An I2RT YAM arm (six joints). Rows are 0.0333 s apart.
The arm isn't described. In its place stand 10 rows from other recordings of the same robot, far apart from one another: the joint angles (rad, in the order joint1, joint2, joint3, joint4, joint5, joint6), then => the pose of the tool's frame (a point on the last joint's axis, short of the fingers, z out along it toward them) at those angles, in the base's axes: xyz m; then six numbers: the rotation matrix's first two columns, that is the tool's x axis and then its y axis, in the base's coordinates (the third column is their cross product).
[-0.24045, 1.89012, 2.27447, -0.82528, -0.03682, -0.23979] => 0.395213 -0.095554 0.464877 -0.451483 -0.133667 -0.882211 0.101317 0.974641 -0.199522
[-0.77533, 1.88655, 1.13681, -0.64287, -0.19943, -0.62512] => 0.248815 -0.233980 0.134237 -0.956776 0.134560 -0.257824 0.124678 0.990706 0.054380
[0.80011, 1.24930, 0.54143, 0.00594, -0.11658, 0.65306] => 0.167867 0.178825 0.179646 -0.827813 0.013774 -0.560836 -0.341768 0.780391 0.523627
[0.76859, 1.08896, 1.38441, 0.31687, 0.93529, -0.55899] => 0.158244 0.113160 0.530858 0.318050 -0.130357 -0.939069 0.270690 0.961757 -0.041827
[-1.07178, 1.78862, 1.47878, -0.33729, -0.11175, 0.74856] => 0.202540 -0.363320 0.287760 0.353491 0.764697 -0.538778 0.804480 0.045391 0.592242
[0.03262, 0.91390, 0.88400, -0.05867, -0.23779, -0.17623] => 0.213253 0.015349 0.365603 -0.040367 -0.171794 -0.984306 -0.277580 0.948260 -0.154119
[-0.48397, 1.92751, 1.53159, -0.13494, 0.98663, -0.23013] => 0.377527 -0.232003 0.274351 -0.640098 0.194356 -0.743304 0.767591 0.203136 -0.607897
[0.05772, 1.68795, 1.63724, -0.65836, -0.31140, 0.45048] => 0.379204 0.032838 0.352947 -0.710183 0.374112 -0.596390 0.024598 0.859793 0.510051
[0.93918, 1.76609, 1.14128, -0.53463, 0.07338, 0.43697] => 0.208070 0.279987 0.177468 -0.823649 -0.411023 -0.390720 -0.484558 0.868025 0.108332
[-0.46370, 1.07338, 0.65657, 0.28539, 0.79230, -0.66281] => 0.203758 -0.130231 0.288213 -0.674106 -0.146011 -0.724059 0.673082 0.282294 -0.683572
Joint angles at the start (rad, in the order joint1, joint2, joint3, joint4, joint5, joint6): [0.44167, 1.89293, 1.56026, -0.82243, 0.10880, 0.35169]
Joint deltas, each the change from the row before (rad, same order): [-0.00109, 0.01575, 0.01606, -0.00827, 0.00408, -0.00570]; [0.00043, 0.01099, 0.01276, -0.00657, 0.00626, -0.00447]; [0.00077, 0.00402, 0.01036, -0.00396, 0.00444, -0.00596]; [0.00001, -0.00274, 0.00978, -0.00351, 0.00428, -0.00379]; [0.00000, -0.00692, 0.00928, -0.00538, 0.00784, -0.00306]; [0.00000, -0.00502, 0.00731, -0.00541, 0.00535, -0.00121]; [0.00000, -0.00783, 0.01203, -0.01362, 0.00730, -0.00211]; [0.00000, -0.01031, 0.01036, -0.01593, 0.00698, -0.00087]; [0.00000, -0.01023, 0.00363, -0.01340, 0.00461, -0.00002]
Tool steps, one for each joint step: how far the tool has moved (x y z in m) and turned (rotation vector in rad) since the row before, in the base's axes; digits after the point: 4 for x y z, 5 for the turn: [0.0031, 0.0008, -0.0016, -0.00910, 0.00520, 0.00247]; [0.0021, 0.0009, -0.0007, -0.00906, 0.00161, 0.00204]; [0.0012, 0.0007, 0.0013, -0.00509, -0.00424, 0.00446]; [0.0005, 0.0001, 0.0038, -0.00125, -0.01003, 0.00175]; [-0.0002, -0.0004, 0.0052, -0.00314, -0.01301, -0.00042]; [-0.0003, -0.0003, 0.0039, -0.00196, -0.00840, -0.00113]; [-0.0010, -0.0007, 0.0060, -0.00424, -0.00857, -0.00118]; [-0.0018, -0.0011, 0.0063, -0.00407, -0.00702, -0.00220]; [-0.0022, -0.0012, 0.0044, -0.00358, -0.00220, -0.00196]
